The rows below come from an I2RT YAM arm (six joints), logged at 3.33 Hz.
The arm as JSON. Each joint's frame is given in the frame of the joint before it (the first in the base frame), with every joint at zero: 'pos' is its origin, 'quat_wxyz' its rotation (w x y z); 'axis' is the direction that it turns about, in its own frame. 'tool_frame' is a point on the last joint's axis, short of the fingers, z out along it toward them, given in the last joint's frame.
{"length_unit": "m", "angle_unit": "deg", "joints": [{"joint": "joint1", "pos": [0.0, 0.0, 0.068], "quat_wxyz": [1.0, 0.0, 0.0, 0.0], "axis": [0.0, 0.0, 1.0]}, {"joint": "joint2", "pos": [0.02, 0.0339, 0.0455], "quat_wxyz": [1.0, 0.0, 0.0, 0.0], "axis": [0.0, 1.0, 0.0]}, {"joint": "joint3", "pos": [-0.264, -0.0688, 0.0], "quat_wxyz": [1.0, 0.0, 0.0, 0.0], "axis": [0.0, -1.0, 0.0]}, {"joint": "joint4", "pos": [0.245, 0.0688, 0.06], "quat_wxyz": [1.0, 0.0, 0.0, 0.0], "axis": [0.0, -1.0, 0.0]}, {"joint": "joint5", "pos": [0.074, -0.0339, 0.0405], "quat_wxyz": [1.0, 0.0, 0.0, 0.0], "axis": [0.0, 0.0, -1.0]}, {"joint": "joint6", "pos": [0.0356, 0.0, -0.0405], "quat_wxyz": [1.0, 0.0, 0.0, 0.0], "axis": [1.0, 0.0, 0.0]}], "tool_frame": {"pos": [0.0, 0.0, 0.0], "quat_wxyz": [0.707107, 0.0, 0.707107, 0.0]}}
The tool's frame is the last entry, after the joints.
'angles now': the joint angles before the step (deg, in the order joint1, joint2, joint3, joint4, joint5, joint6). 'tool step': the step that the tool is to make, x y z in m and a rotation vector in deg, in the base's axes. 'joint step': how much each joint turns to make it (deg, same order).
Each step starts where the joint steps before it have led.
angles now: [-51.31 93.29 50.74 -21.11 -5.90 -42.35]
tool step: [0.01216 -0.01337 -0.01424 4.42 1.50 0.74]
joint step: [0.01 6.56 4.60 -2.43 -1.75 -0.02]
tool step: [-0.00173 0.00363 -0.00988 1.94 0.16 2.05]
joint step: [-0.03 0.96 -1.17 0.28 -1.76 -1.57]
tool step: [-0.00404 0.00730 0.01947 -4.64 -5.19 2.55]
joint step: [0.03 -5.71 -2.86 3.68 -2.06 -1.89]
